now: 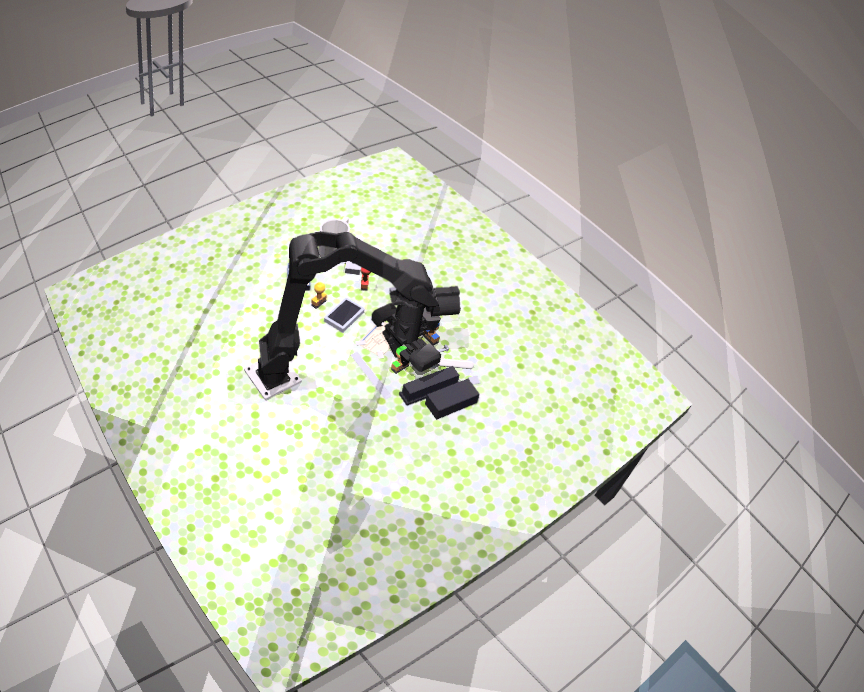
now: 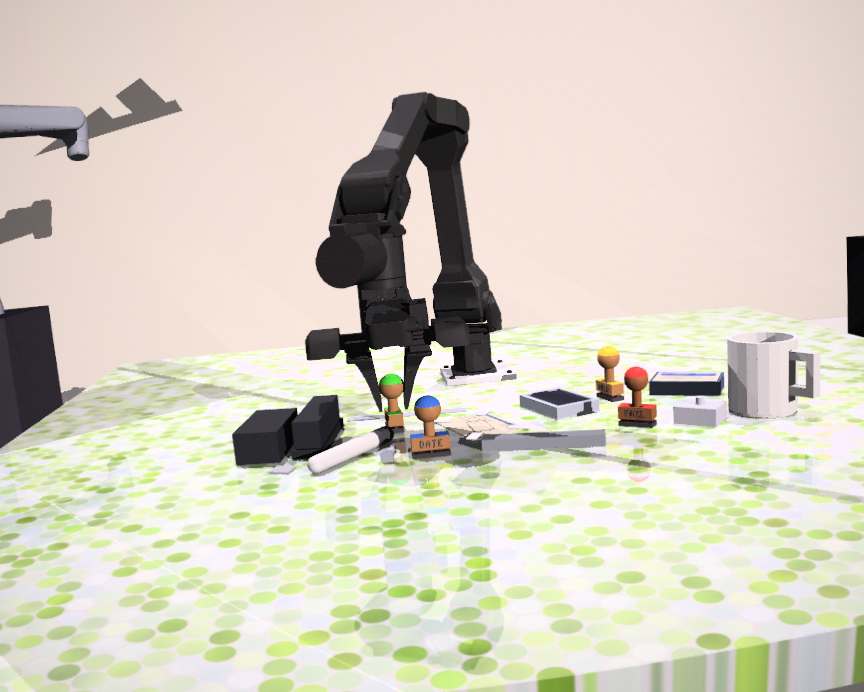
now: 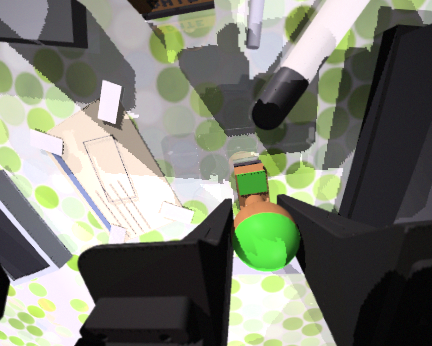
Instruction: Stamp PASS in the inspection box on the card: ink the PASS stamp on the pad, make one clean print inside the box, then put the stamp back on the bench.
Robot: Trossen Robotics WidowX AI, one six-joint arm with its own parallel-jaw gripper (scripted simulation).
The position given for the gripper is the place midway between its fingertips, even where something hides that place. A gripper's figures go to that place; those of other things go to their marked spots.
The gripper [image 2: 393, 410] is 102 cm from the lens. A white marker [image 2: 376, 438]: 96 cm from the lens.
